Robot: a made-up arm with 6 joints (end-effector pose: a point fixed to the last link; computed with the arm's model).
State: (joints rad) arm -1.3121 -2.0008 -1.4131 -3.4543 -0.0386 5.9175
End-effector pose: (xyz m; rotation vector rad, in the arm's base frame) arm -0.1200 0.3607 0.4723 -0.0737 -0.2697 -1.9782
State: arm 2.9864 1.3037 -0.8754 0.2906 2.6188 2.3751
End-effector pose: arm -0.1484 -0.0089 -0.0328 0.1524 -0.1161 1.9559
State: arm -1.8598 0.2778 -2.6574 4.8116 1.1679 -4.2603
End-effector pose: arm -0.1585 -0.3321 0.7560 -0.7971 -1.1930 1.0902
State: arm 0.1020 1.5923 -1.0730 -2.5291 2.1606 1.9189
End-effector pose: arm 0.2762 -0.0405 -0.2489 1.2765 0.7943 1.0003
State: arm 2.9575 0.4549 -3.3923 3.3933 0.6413 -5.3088
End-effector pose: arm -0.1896 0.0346 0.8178 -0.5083 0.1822 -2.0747
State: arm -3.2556 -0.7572 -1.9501 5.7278 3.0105 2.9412
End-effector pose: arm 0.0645 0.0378 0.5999 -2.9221 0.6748 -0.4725
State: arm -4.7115 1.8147 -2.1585 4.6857 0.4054 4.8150
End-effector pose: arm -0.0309 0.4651 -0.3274 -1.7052 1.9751 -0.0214
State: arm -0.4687 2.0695 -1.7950 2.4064 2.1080 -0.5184
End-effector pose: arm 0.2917 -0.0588 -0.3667 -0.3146 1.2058 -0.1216
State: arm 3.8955 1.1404 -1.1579 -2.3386 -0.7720 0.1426
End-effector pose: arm -0.1389 -0.2471 -0.0863 -2.8837 0.2698 -1.1561
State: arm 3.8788 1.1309 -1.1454 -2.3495 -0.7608 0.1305
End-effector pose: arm -0.1420 -0.2423 -0.0850 -2.8942 0.2630 -1.1447
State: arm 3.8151 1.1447 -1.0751 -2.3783 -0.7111 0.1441
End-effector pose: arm -0.1373 -0.2130 -0.0926 -2.8343 0.3589 -1.1410
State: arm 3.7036 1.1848 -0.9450 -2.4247 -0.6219 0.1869
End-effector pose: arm -0.1159 -0.1619 -0.1022 -2.6907 0.5373 -1.1609
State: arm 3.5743 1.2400 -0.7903 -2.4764 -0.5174 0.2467
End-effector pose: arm -0.0774 -0.1107 -0.1009 -2.5004 0.7158 -1.2104
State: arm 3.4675 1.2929 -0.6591 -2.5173 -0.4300 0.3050
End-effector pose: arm -0.0376 -0.0781 -0.0883 -2.3273 0.8393 -1.2696
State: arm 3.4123 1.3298 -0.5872 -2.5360 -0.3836 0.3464
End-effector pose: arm -0.0134 -0.0647 -0.0770 -2.2171 0.9023 -1.3080
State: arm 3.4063 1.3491 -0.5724 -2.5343 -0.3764 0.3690
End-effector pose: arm -0.0056 -0.0623 -0.0745 -2.1690 0.9254 -1.3169
